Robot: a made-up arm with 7 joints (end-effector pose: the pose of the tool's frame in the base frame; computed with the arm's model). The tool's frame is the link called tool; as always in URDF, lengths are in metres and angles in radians. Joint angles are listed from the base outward.
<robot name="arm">
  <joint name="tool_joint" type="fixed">
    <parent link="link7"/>
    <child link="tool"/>
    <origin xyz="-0.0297 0.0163 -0.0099" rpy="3.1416 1.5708 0"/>
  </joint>
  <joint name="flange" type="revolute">
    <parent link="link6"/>
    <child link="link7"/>
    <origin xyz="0.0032 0.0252 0.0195" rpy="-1.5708 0 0"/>
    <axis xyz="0 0 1"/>
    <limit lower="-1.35" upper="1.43"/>
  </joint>
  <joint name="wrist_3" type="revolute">
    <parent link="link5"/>
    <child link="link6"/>
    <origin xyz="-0.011 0.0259 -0.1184" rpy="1.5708 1.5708 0"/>
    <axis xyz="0 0 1"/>
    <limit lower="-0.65" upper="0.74"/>
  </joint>
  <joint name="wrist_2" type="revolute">
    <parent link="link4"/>
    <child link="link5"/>
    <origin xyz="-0.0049 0.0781 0.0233" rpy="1.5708 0 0"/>
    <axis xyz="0 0 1"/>
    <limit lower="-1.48" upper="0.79"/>
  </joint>
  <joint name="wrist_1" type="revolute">
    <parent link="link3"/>
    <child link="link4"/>
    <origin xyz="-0.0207 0.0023 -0.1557" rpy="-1.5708 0 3.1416"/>
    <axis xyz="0 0 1"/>
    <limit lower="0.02" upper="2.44"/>
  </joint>
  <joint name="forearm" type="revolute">
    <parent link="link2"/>
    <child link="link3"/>
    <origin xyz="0.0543 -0.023 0.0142" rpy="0 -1.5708 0"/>
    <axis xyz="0 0 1"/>
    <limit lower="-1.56" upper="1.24"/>
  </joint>
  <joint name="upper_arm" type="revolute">
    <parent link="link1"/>
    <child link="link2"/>
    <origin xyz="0.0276 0.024 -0.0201" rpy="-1.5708 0 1.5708"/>
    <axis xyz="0 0 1"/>
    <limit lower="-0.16" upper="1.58"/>
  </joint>
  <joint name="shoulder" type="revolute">
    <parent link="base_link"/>
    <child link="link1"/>
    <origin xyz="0.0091 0.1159 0.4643" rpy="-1.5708 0 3.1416"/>
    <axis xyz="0 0 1"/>
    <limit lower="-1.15" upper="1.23"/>
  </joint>
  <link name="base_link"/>
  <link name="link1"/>
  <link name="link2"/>
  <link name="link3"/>
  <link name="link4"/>
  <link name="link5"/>
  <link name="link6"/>
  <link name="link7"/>
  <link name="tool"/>
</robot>
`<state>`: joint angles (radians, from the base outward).
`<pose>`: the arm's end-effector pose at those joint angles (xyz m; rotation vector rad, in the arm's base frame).
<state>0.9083 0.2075 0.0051 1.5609 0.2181 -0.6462 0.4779</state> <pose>0.3006 0.1289 0.4235 -0.0154 -3.0342 -0.7197</pose>
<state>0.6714 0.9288 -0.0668 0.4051 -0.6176 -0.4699 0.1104</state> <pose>0.2057 0.4097 0.2441 1.0324 -0.9746 -0.7989</pose>
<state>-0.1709 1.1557 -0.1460 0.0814 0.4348 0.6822 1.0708</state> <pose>-0.0325 0.4684 0.2676 0.0176 0.1888 0.6575</pose>
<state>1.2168 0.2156 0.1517 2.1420 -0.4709 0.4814 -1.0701</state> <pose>0.2026 0.1083 0.5457 -1.0440 2.1980 -1.7554</pose>
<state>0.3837 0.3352 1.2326 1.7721 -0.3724 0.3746 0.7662</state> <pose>0.1126 0.2837 0.3475 0.7334 -1.5603 0.3482</pose>
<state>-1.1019 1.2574 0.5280 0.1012 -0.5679 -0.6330 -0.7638</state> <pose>-0.1936 0.5031 0.3682 1.4579 -0.0774 -1.2030</pose>
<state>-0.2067 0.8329 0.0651 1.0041 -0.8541 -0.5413 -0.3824</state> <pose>0.0607 0.3507 0.1624 0.9991 -1.1413 -1.3345</pose>
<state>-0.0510 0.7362 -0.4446 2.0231 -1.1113 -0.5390 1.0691</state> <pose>0.1120 0.1551 0.2871 0.3289 -0.5544 -2.6999</pose>
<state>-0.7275 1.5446 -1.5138 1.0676 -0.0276 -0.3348 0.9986</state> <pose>-0.1270 0.4331 0.3368 -1.1619 1.4115 -1.1535</pose>
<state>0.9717 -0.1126 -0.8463 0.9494 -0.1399 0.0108 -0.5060</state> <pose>0.2922 -0.0516 0.3047 0.3150 -2.0811 -0.5926</pose>
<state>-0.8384 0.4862 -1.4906 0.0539 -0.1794 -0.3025 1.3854</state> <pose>-0.2809 0.3094 0.2226 -1.5627 1.8477 -0.8617</pose>
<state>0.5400 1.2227 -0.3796 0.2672 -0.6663 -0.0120 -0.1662</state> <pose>0.1029 0.4727 0.2712 1.5237 -0.1055 -0.7442</pose>
